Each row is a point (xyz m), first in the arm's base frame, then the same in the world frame.
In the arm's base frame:
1: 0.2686 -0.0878 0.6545
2: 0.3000 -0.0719 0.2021
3: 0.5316 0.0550 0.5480
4: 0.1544 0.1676 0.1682
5: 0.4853 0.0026 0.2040
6: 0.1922 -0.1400 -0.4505
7: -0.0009 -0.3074 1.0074
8: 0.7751 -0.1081 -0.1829
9: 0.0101 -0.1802 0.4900
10: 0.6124 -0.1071 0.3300
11: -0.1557 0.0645 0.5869
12: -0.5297 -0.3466 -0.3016
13: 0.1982 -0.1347 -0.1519
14: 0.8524 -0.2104 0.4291
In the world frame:
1: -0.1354 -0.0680 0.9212
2: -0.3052 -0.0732 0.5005
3: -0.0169 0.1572 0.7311
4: -0.5301 0.0887 0.5546
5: -0.1796 0.0669 0.4334
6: -0.6421 -0.2236 -0.0527
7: -0.1269 -0.3489 1.3292
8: -0.0608 0.0493 -0.0477
9: -0.3828 -0.2642 0.8695
10: 0.0196 0.0238 0.4837
11: -0.5715 -0.0961 1.0508
12: -1.0975 -0.6812 0.3585
13: -0.5139 -0.1953 0.2156
14: 0.2983 0.0282 0.4637

